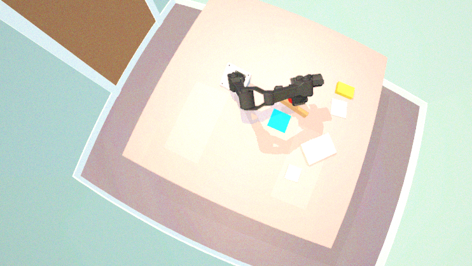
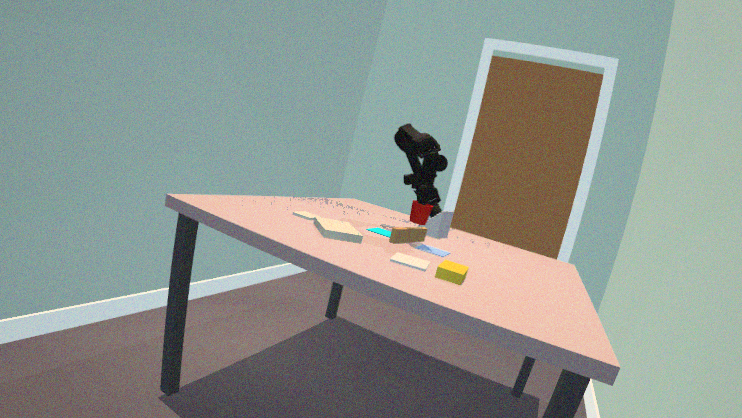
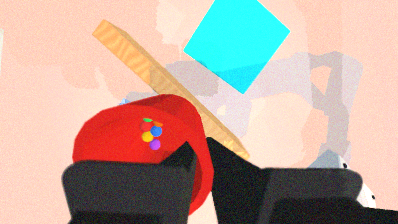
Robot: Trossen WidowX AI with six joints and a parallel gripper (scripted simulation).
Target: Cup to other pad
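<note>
Now: gripper tip 2 cm short of the cyan pad, 10 cm to the left of it and 12 cm above it. The rest, counted from my gripper tip: pale blue pad: 3 cm ahead, 10 cm to the left, 12 cm below; cup: 2 cm ahead, 2 cm to the left; wooden block: 2 cm ahead, 10 cm below.
</note>
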